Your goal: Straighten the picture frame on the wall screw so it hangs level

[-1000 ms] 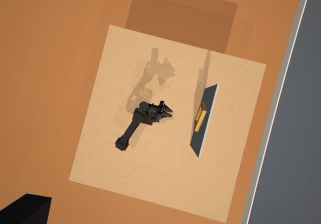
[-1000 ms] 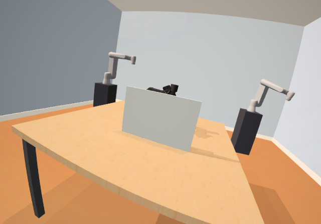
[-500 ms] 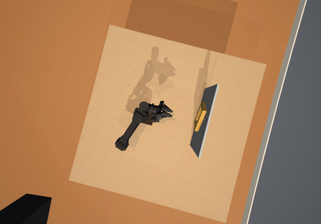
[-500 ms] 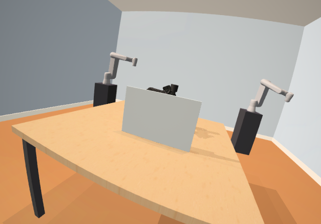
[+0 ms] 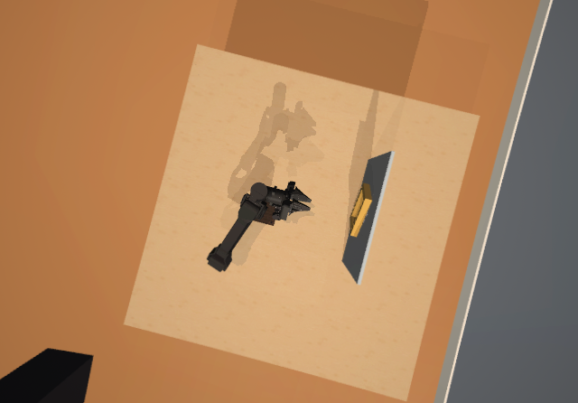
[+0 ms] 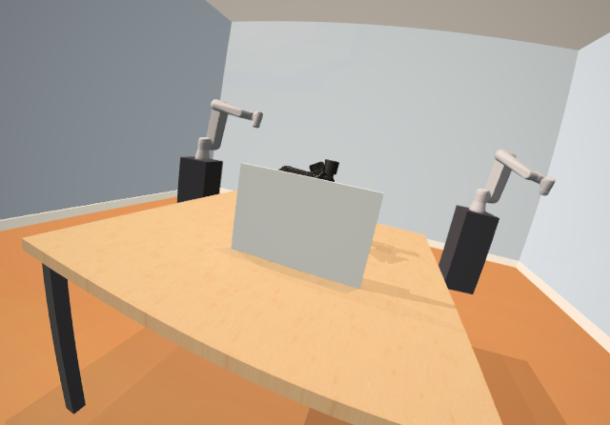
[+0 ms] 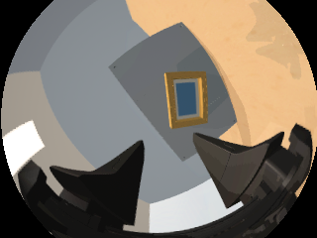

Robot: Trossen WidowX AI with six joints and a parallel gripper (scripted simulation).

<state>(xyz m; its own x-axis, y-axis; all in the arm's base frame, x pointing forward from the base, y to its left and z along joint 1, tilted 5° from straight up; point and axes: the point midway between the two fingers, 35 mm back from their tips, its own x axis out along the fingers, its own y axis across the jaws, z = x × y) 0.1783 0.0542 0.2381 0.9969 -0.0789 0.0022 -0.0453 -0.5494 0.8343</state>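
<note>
Now: the picture frame 21 cm ahead of my gripper tip, 9 cm below it and 1 cm to the left of it. The rest, counted from my gripper tip: grey wall panel 22 cm ahead, 10 cm below.
</note>
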